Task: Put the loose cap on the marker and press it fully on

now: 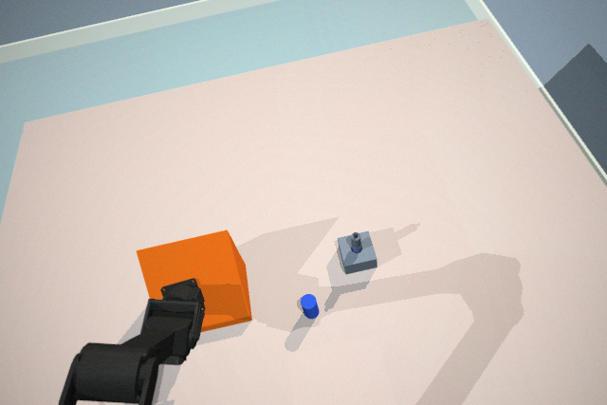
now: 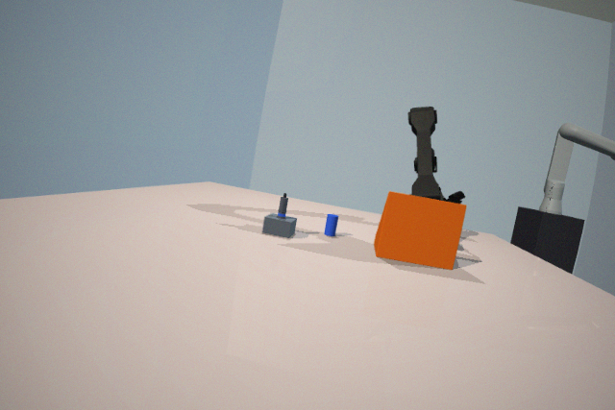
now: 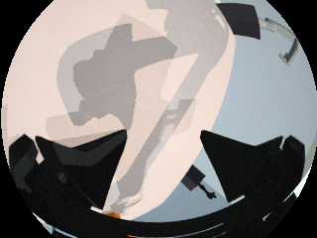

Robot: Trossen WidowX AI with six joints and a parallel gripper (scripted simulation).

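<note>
The blue cap is 41 cm ahead of my gripper tip and 33 cm to the left of it. The rest, counted from my gripper tip: grey holder block (52 cm ahead, 41 cm to the left, 1 cm below).
</note>
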